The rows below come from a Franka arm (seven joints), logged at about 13 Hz.
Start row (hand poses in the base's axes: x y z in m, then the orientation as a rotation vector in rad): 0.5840 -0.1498 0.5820 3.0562 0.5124 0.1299
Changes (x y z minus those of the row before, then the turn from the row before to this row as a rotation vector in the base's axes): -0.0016 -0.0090 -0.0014 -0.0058 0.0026 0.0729; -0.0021 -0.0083 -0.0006 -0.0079 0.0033 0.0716; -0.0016 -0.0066 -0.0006 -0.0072 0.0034 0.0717; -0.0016 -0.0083 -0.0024 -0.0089 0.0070 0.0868; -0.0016 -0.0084 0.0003 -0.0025 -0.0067 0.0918; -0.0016 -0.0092 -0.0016 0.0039 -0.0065 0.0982; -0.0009 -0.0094 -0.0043 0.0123 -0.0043 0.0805; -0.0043 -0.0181 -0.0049 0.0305 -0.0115 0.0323; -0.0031 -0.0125 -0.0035 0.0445 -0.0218 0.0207; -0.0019 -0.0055 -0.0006 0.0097 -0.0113 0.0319
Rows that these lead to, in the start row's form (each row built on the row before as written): 0.5824 -0.1588 0.5806 3.0334 0.6235 0.1265; 0.5803 -0.1671 0.5800 3.0052 0.7313 0.1211; 0.5787 -0.1737 0.5794 2.9739 0.8382 0.1157; 0.5771 -0.1820 0.5770 2.9317 0.9662 0.1047; 0.5755 -0.1904 0.5773 2.8826 1.0991 0.1169; 0.5739 -0.1996 0.5757 2.8294 1.2407 0.1326; 0.5730 -0.2090 0.5714 2.7886 1.3580 0.1499; 0.5687 -0.2271 0.5665 2.7868 1.4106 0.1889; 0.5656 -0.2396 0.5630 -2.7641 -1.4317 -0.2503; 0.5637 -0.2451 0.5624 -2.7341 -1.4717 -0.2718
